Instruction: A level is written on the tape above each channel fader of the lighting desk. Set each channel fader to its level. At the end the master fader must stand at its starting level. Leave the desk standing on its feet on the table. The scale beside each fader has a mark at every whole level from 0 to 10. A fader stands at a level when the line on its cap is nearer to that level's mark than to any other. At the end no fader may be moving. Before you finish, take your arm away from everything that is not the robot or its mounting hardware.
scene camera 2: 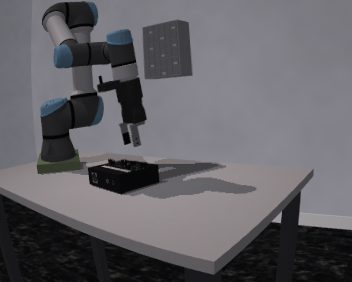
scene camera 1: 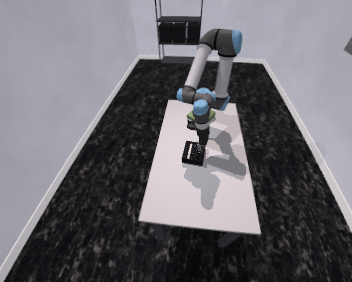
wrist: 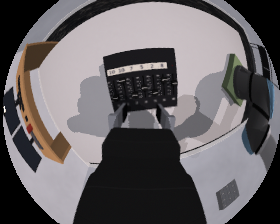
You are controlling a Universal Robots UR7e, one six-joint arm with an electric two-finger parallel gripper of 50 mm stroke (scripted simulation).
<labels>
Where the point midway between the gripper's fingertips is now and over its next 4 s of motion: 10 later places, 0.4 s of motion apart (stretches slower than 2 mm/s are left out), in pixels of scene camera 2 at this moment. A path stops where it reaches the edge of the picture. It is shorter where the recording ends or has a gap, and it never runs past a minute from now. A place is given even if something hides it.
My gripper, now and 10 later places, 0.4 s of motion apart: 132,144; 134,146; 133,145; 128,140; 123,134; 119,128; 118,125; 118,125; 119,127; 126,133; 134,139
</labels>
